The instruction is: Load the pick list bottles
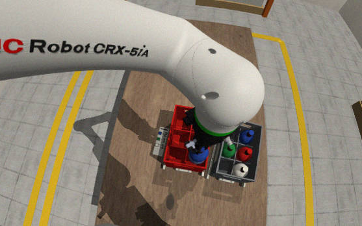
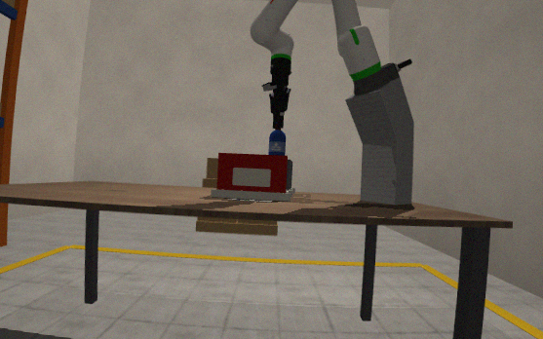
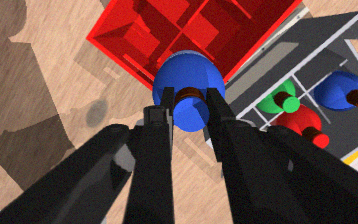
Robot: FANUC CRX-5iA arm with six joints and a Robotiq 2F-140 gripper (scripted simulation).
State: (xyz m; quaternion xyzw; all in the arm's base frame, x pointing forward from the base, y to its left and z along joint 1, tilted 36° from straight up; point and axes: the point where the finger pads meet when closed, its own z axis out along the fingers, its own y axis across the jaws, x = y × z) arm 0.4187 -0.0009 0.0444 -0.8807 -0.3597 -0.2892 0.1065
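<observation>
The red crate is 80 mm ahead of my hand, 60 mm to the left of it and 260 mm below it. Also, from my hand: grey crate (100 mm ahead, 180 mm to the right, 260 mm below); white-label bottle (20 mm ahead, 230 mm to the right, 250 mm below); green-label bottle (100 mm ahead, 140 mm to the right, 250 mm below).
</observation>
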